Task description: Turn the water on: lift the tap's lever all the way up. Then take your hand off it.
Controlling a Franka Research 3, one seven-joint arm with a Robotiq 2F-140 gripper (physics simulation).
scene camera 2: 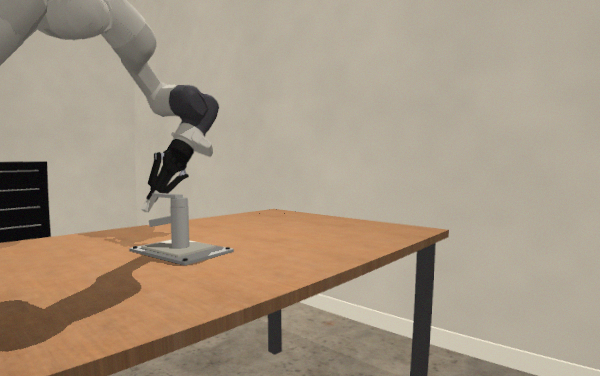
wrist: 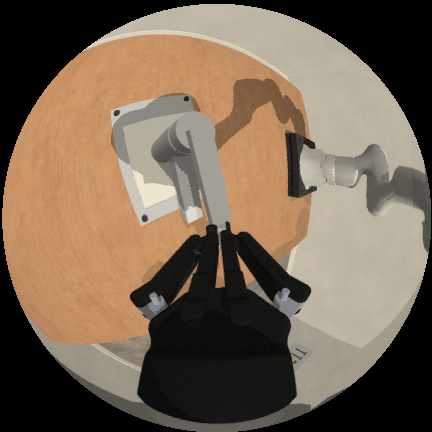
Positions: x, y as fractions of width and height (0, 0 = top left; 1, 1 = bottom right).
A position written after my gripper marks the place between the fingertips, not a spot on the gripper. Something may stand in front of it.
my gripper: scene camera 2 0.24, 0.56; wrist 0.51, 0.50
